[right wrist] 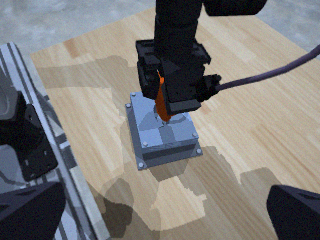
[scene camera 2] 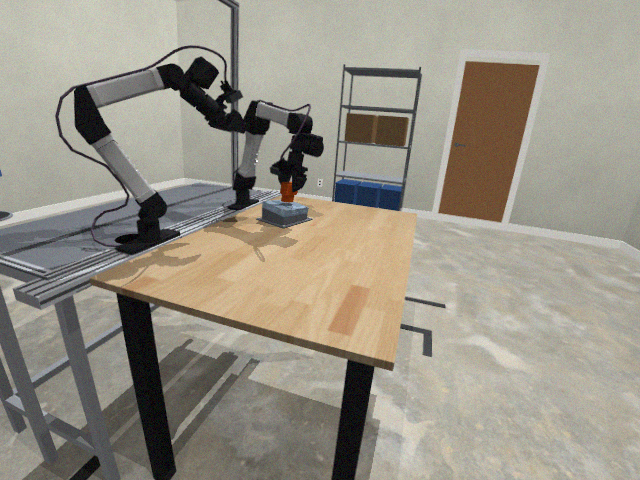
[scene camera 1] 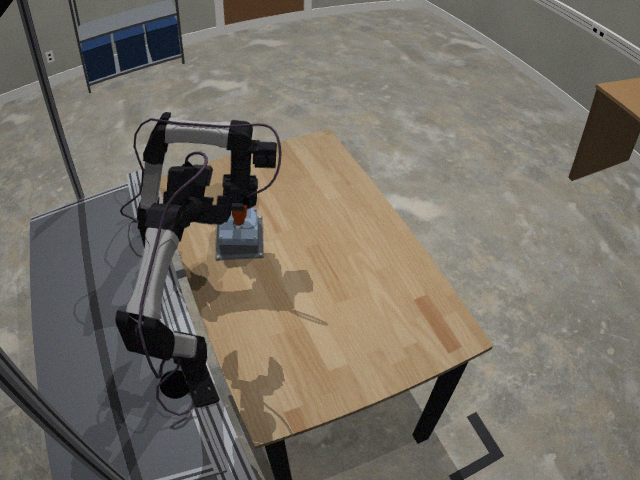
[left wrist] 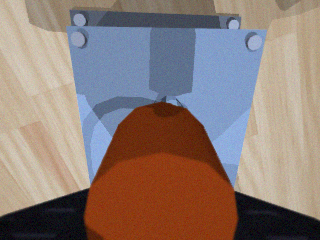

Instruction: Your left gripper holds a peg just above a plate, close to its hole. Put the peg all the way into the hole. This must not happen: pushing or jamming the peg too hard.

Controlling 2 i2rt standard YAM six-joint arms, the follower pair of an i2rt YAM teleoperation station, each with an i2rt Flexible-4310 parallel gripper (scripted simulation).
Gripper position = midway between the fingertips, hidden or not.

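Note:
My left gripper point(left wrist: 159, 195), also in the right wrist view point(right wrist: 166, 95). My right gripper point(scene camera 2: 238, 131); also in scene camera 1 point(scene camera 1: 207, 202) and the right wrist view point(right wrist: 165, 192). Orange peg point(left wrist: 160, 168). Blue-grey plate point(scene camera 1: 245, 236); also in the left wrist view point(left wrist: 211, 72) and the right wrist view point(right wrist: 178, 131).

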